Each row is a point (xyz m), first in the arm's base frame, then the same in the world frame.
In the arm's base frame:
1: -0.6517 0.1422 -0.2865
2: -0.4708 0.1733 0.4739
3: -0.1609 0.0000 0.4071
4: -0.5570 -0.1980 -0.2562
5: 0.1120 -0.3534 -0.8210
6: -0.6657 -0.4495 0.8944
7: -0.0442 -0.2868 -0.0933
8: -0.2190 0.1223 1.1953
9: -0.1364 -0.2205 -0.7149
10: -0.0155 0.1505 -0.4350
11: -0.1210 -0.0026 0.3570
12: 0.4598 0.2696 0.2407
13: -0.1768 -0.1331 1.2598
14: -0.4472 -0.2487 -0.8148
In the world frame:
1: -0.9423 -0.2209 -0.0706
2: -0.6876 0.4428 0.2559
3: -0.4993 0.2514 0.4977
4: -1.0099 -0.3151 0.2644
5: -0.5486 -1.0534 0.4457
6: -1.0984 0.7020 0.8615
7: -0.5794 -0.3227 0.5990
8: -0.4116 1.0286 0.6647
9: -0.6967 -0.8532 0.2765
10: -0.3916 -0.5197 0.1146
11: -0.4705 0.1941 0.4968
12: 0.1545 0.0152 0.4498
13: -0.4835 1.0038 0.9204
14: -0.9950 -0.8733 0.1423

